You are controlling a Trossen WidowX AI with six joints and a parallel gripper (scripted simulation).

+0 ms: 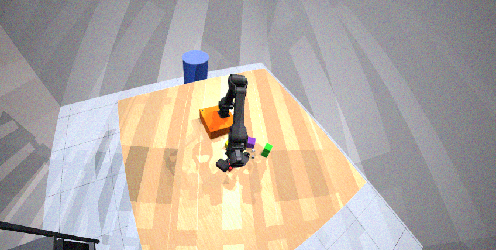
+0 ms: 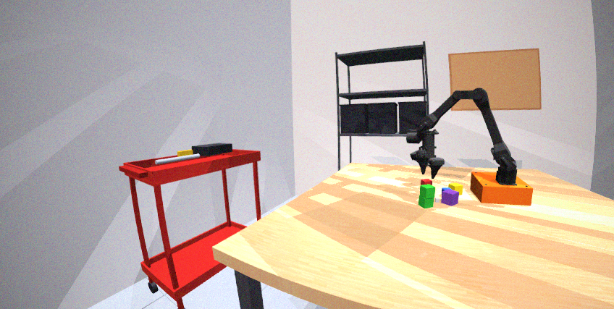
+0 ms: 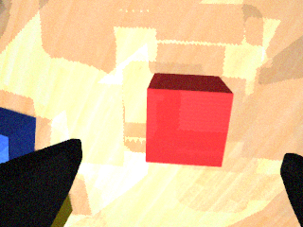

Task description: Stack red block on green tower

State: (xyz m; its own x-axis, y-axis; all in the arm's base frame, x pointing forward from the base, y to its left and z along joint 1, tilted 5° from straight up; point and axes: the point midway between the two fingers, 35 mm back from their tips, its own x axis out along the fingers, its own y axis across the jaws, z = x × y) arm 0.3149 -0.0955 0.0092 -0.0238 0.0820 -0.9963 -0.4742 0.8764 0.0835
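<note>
My gripper tip is 40 mm above the red block. From my gripper tip the other things lie so: blue block 100 mm to the left, 80 mm behind, 40 mm below; yellow block 120 mm behind, 60 mm to the left, 40 mm below; purple block 180 mm to the left, 90 mm behind, 30 mm below.
</note>
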